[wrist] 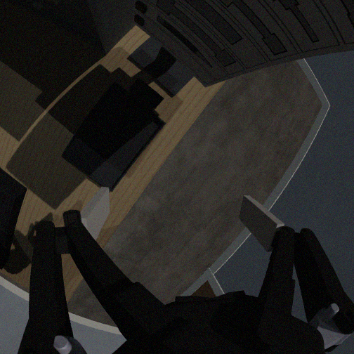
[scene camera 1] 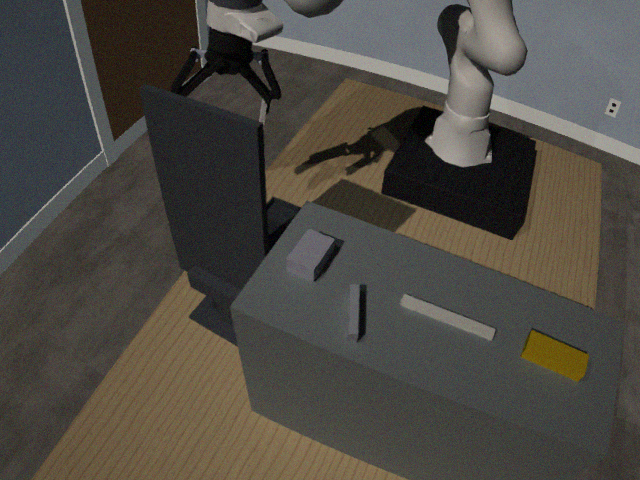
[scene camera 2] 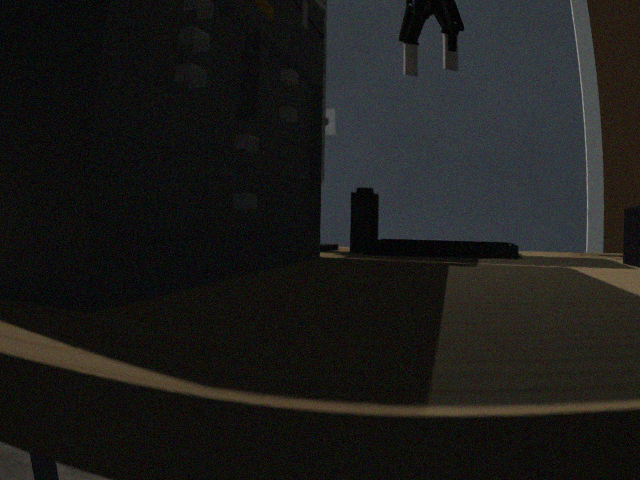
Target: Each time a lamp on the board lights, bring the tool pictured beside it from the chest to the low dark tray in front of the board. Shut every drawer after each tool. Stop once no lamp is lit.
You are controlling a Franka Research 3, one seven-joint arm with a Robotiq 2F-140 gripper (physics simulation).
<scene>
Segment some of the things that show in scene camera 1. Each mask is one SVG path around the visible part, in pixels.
My gripper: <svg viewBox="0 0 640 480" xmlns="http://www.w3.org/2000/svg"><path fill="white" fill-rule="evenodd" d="M210 27L208 48L200 50L196 46L191 47L189 58L171 85L170 92L188 97L195 88L215 72L230 75L240 73L262 97L259 122L263 123L264 130L265 116L269 112L271 100L281 98L279 84L268 61L268 50L263 49L261 52L252 52L251 41L234 34L221 33ZM253 59L259 65L262 64L262 70L271 90L267 88L251 69L249 63ZM205 57L207 61L205 66L182 86L194 67L195 62Z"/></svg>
A yellow block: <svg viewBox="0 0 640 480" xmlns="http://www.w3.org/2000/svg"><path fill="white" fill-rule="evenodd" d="M531 330L526 338L520 357L577 382L585 375L589 358L588 354Z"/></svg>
A lavender block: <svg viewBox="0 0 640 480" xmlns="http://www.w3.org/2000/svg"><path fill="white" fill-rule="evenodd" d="M308 228L286 258L287 271L314 282L334 252L335 239Z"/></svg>
</scene>
